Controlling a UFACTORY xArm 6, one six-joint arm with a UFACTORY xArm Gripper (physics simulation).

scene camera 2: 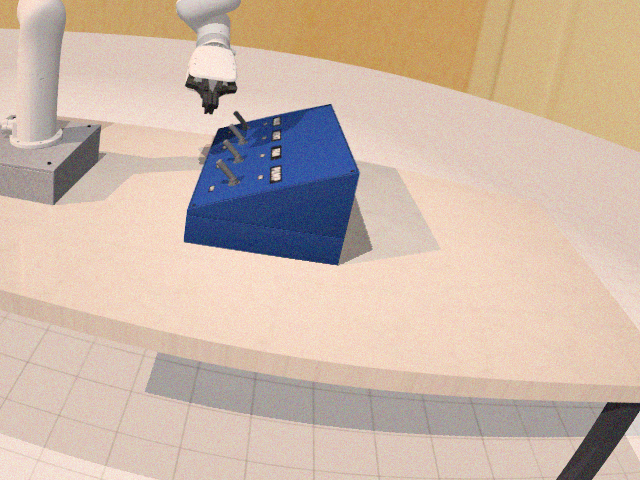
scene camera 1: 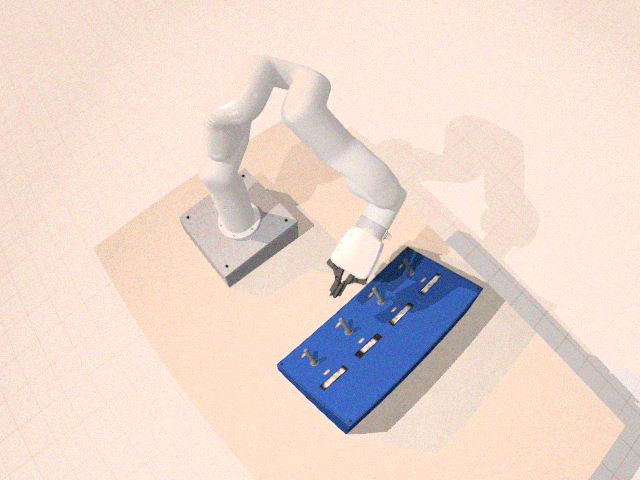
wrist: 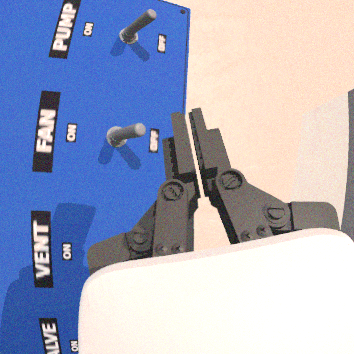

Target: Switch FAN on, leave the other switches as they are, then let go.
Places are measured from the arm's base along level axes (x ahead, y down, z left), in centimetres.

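Pixels of known places: gripper, fingertip midpoint: [scene camera 2: 210, 109] [scene camera 1: 332, 296] [wrist: 188, 127]; arm's base, link origin: [scene camera 2: 36, 138] [scene camera 1: 239, 220].
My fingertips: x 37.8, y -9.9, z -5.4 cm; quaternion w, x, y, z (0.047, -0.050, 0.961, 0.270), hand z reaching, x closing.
Note:
Ahead of a thing's pixels: the offset from my fingertips to its top centre. "pt": to the spot under its first point. Level surfaces: height alone.
The blue switch panel [scene camera 1: 392, 356] [scene camera 2: 315, 149] [wrist: 25, 190] carries several levers. The FAN lever @[dx +5.4, dy +5.2, dz -1.8 cm] [scene camera 1: 345, 326] [scene camera 2: 233, 151] [wrist: 129, 132] leans toward its OFF label @[pt dx +3.3, dy +10.6, dz -1.5 cm] [wrist: 154, 140], away from the ON label @[pt dx +11.2, dy +7.4, dz -2.4 cm] [wrist: 71, 133]. The PUMP lever @[dx +3.9, dy +5.2, dz -13.7 cm] [scene camera 1: 310, 357] [scene camera 2: 227, 172] [wrist: 140, 25] also leans to OFF. The VENT lever @[dx +6.9, dy +5.2, dz +10.1 cm] [scene camera 1: 378, 296] [scene camera 2: 238, 134] and the VALVE lever @[dx +8.5, dy +5.2, dz +22.0 cm] [scene camera 1: 408, 267] [scene camera 2: 240, 120] lean the same way in the scene views; my gripper hides them in the wrist view. My gripper [scene camera 1: 334, 295] [scene camera 2: 208, 111] [wrist: 188, 127] is shut and empty, above the panel's OFF-side edge, apart from the levers.
The arm's grey base block [scene camera 1: 258, 250] [scene camera 2: 28, 180] stands on the table @[dy +18.0 cm] [scene camera 1: 175, 320] [scene camera 2: 155, 289], across from the panel's OFF side. The panel top slopes, rising from the lever side to its far edge. The arm casts a shadow over the VENT and VALVE end.

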